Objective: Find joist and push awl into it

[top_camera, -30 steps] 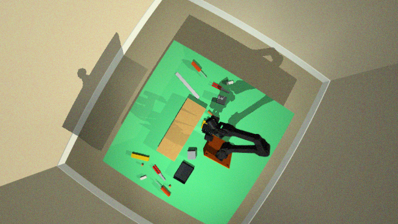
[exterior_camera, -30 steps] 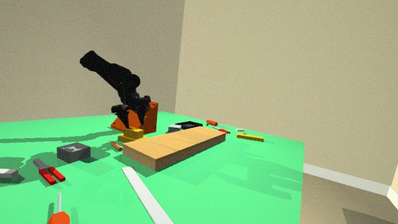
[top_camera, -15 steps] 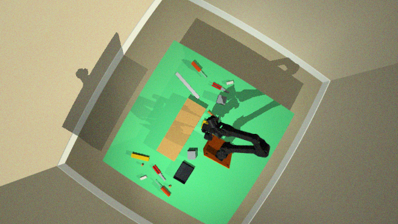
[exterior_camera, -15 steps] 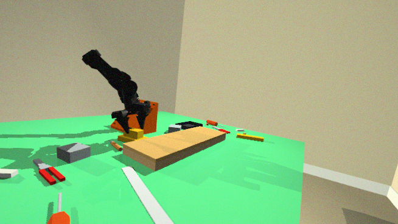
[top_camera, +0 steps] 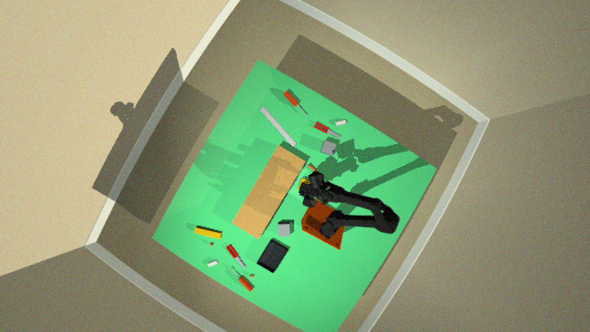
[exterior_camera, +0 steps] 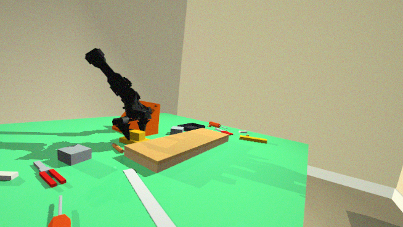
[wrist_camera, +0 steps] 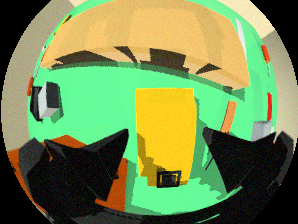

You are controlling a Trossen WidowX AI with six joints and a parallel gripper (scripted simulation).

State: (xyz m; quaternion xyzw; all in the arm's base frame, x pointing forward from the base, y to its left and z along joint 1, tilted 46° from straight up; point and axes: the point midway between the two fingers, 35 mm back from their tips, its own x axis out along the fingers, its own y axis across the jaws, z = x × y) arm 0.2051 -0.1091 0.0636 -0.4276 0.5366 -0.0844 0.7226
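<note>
Now: gripper tip 2 cm past the yellow stud finder, 1 cm to the left of it and 2 cm below it. The rest, counted from my gripper tip: awl: 10 cm to the right, 2 cm below; white ruler: 36 cm ahead, 16 cm to the right, 3 cm below; dark tray: 9 cm behind, 45 cm to the left, 1 cm below.
</note>
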